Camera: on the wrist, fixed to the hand. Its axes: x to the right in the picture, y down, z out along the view.
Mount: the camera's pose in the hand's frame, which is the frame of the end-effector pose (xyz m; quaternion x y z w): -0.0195 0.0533 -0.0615 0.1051 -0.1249 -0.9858 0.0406
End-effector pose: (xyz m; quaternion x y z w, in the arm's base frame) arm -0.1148 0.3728 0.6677 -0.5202 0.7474 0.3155 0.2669
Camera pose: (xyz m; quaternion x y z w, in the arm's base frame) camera -0.1634 0.3524 0.7327 -0.6904 -0.4826 -0.2639 0.4699
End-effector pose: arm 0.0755 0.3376 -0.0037 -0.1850 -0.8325 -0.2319 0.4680
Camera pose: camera 0.1558 0.3454 0.0187 -0.8333 0.2990 0.3601 0.2941
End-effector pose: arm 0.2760 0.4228 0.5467 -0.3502 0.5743 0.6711 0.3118
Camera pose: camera 0.2501 0.3539 0.5864 -0.4637 -0.2903 -0.2967 0.7827
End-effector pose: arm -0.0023 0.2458 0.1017 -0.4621 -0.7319 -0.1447 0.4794
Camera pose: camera 0.0783 0.2233 0.1037 -0.7350 0.5603 0.3438 0.1660
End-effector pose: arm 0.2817 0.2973 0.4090 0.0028 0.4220 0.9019 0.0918
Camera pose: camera 0.2871 0.2138 0.4114 -0.2936 0.1032 -0.0986 0.9452
